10 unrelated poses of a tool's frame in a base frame.
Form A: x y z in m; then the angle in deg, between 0 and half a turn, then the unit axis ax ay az.
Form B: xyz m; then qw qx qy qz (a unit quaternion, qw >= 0). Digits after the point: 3 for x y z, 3 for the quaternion.
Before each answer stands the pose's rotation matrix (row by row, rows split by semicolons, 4 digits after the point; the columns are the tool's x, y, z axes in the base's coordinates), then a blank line. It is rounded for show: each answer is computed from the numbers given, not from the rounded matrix.
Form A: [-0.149, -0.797, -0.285, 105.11, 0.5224, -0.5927, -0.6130]
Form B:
0.0834 0.2015 -0.9759; -0.9822 0.1822 -0.0463; 0.1685 0.9624 0.2131

[-0.149, -0.797, -0.285, 0.608, 0.415, -0.471, -0.487]
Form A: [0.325, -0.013, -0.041, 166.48, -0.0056, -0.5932, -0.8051]
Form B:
-0.9722 0.1948 -0.1298; -0.1817 -0.2783 0.9431; 0.1476 0.9405 0.3060

[0.325, -0.013, -0.041, 0.118, -0.006, -0.589, -0.799]
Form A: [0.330, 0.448, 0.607, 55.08, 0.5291, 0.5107, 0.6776]
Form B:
0.6921 -0.4401 0.5721; 0.6712 0.6840 -0.2859; -0.2655 0.5818 0.7688

[0.330, 0.448, 0.607, 0.887, 0.245, 0.236, 0.313]
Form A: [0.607, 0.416, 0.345, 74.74, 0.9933, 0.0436, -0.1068]
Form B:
0.9902 0.1349 -0.0361; -0.0711 0.2646 -0.9617; -0.1202 0.9549 0.2716

[0.607, 0.416, 0.345, 0.795, 0.603, 0.026, -0.065]
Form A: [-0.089, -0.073, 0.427, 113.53, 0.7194, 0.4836, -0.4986]
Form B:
0.3249 0.9439 -0.0585; 0.0297 -0.0720 -0.9970; -0.9453 0.3222 -0.0514

[-0.089, -0.073, 0.427, 0.548, 0.602, 0.404, -0.417]
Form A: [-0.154, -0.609, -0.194, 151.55, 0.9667, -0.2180, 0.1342]
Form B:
0.8769 -0.4599 0.1399; -0.3321 -0.7899 -0.5155; 0.3476 0.4055 -0.8454

[-0.154, -0.609, -0.194, 0.246, 0.937, -0.211, 0.130]
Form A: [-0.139, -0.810, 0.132, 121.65, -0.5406, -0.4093, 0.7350]
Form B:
-0.0791 -0.2883 -0.9543; 0.9631 -0.2693 0.0015; -0.2574 -0.9189 0.2990

[-0.139, -0.810, 0.132, 0.487, -0.472, -0.357, 0.642]
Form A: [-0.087, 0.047, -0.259, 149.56, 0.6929, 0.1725, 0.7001]
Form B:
0.0319 -0.1321 0.9907; 0.5773 -0.8067 -0.1262; 0.8159 0.5759 0.0506

[-0.087, 0.047, -0.259, 0.263, 0.669, 0.166, 0.676]
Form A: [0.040, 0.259, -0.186, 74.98, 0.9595, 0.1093, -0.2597]
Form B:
0.9412 0.3285 -0.0790; -0.1731 0.2680 -0.9477; -0.2902 0.9057 0.3091

[0.040, 0.259, -0.186, 0.793, 0.584, 0.067, -0.158]
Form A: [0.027, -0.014, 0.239, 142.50, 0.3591, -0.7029, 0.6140]
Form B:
-0.5621 -0.8264 -0.0325; -0.0789 0.0927 -0.9926; 0.8233 -0.5554 -0.1173

[0.027, -0.014, 0.239, 0.321, 0.340, -0.666, 0.581]
